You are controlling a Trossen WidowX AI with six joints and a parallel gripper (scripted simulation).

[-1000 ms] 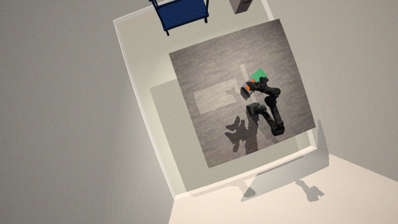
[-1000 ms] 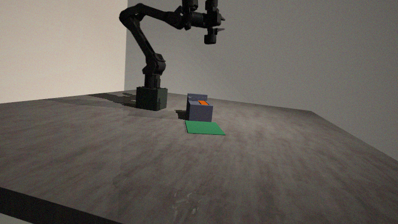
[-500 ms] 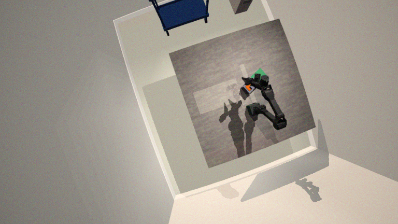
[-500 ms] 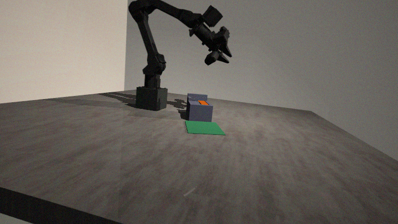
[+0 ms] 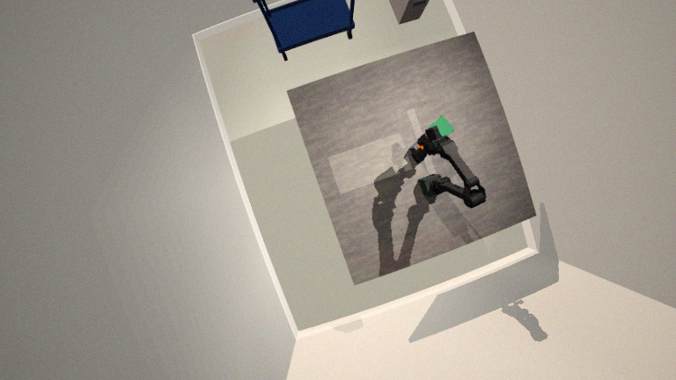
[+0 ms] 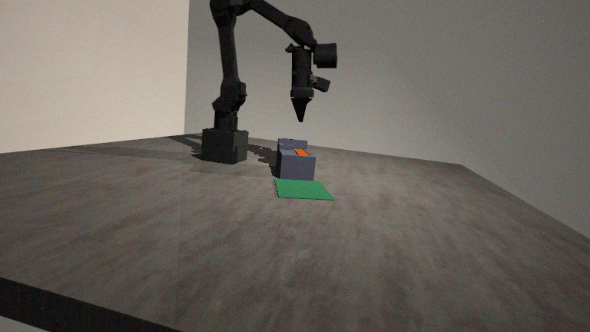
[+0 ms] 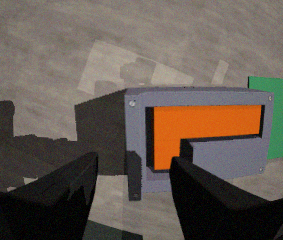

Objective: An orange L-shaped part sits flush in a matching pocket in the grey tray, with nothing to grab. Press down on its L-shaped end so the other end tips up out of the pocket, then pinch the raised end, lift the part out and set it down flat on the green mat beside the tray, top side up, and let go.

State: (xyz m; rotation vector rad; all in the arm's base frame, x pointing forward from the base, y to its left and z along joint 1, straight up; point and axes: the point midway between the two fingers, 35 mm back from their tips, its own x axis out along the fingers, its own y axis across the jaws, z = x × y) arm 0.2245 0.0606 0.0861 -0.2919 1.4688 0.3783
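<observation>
Right now my gripper tip is 10 cm above the orange L-shaped part, 6 cm to the left of it and 2 cm short of it. The rest, counted from my gripper tip: green mat: 20 cm to the right, 16 cm below, 10 cm ahead.
</observation>
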